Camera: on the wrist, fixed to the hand. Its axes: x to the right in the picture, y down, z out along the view.
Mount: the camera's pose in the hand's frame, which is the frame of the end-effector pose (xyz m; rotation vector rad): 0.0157 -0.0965 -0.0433 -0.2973 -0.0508 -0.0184
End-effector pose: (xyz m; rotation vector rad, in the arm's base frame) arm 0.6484 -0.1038 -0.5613 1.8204 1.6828 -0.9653
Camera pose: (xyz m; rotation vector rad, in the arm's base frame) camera 0.5610 -0.0485 -0.5344 1.5755 1.7115 -0.7172
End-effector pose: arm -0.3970 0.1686 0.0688 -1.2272 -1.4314 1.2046
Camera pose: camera -0.3706 0.1854 0.1710 -1.3865 -1.7009 1.0421
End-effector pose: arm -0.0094 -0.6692 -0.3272 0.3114 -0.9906 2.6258
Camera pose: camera 0.0075 -0.5683 -0.2962 0.3139 -1.3662 2.4184
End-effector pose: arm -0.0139 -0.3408 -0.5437 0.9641 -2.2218 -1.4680
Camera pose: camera 0.0350 -0.4054 -0.6135 0.8596 -1.9557 -1.7852
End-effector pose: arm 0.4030 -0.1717 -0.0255 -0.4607 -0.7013 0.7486
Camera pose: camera 0.4863 -0.2288 0.0097 -0.7064 -0.8683 0.6424
